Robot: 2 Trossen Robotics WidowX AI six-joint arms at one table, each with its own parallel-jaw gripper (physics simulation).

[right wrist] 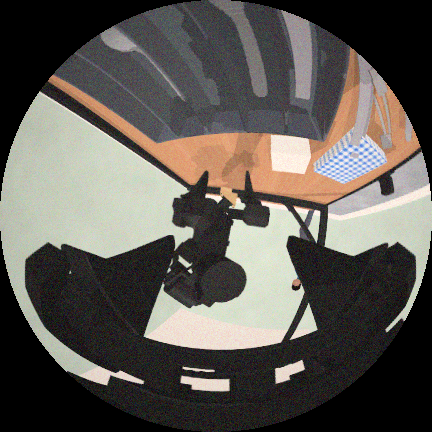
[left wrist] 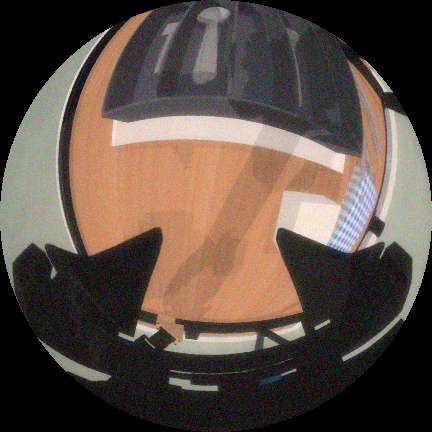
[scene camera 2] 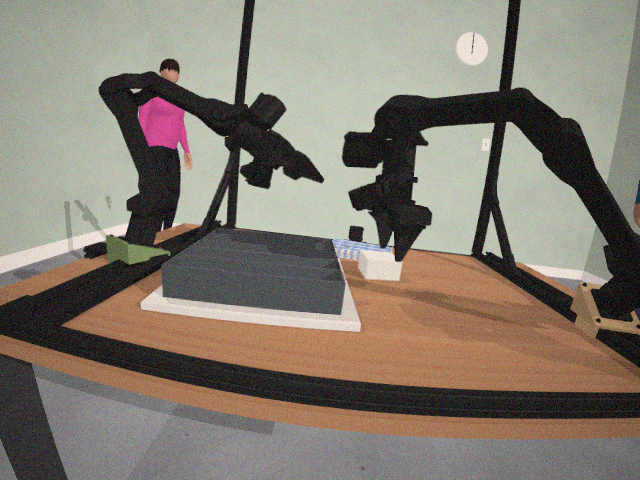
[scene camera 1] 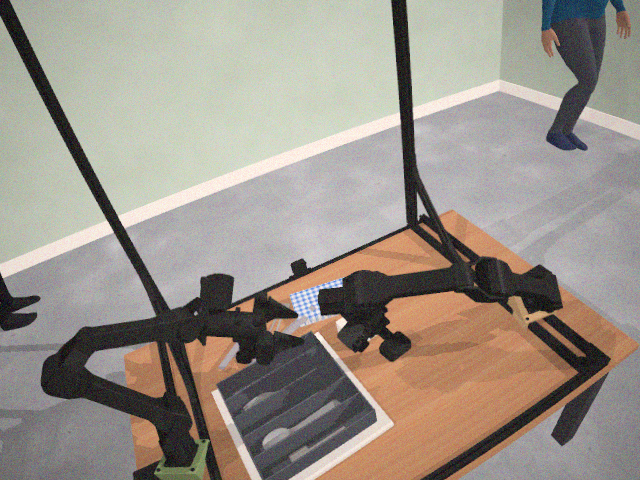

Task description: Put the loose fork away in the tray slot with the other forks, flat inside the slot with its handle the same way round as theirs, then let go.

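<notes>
The dark slotted tray (scene camera 1: 366, 400) (scene camera 2: 253, 289) (left wrist: 175, 107) holds pale utensils; which slot has the forks I cannot tell. Several grey utensils (scene camera 1: 228, 356) (right wrist: 384, 112) lie loose on the table past the tray, near the checked cloth. I cannot tell which is the loose fork. My left gripper (scene camera 1: 376, 348) (scene camera 2: 391, 252) (left wrist: 220, 233) (right wrist: 226, 170) is open and empty, pointing down beside the tray near the white block. My right gripper (scene camera 1: 300, 327) (scene camera 2: 317, 178) is open and empty, raised above the tray's far side.
A white block (scene camera 2: 379, 266) (left wrist: 315, 220) (right wrist: 290, 154) stands beside the tray. A blue-and-white checked cloth (scene camera 1: 305, 304) (left wrist: 357, 210) (right wrist: 350, 162) lies behind it, with a grey utensil reaching onto it in the right wrist view. Black rails and posts edge the table. A person stands beyond it.
</notes>
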